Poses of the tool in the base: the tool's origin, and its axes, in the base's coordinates. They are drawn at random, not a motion.
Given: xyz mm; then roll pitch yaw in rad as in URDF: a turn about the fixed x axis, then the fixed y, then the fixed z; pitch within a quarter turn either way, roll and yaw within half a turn.
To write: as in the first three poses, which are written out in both.
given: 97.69, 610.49, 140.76, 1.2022, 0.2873, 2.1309
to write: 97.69, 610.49, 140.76, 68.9, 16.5, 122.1
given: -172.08, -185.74, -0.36, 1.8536, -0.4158, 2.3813
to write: -172.08, -185.74, -0.36, 106.2, -23.8, 136.4
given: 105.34, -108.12, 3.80, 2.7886, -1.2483, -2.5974
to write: 105.34, -108.12, 3.80, 159.8, -71.5, -148.8
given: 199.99, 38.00, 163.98, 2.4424, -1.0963, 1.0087
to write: 199.99, 38.00, 163.98, 139.9, -62.8, 57.8
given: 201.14, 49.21, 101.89, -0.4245, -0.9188, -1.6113
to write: 201.14, 49.21, 101.89, -24.3, -52.6, -92.3
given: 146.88, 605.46, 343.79, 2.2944, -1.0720, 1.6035
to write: 146.88, 605.46, 343.79, 131.5, -61.4, 91.9
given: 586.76, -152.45, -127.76, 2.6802, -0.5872, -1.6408
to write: 586.76, -152.45, -127.76, 153.6, -33.6, -94.0
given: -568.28, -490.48, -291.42, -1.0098, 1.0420, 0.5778
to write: -568.28, -490.48, -291.42, -57.9, 59.7, 33.1
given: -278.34, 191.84, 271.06, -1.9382, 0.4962, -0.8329
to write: -278.34, 191.84, 271.06, -111.1, 28.4, -47.7
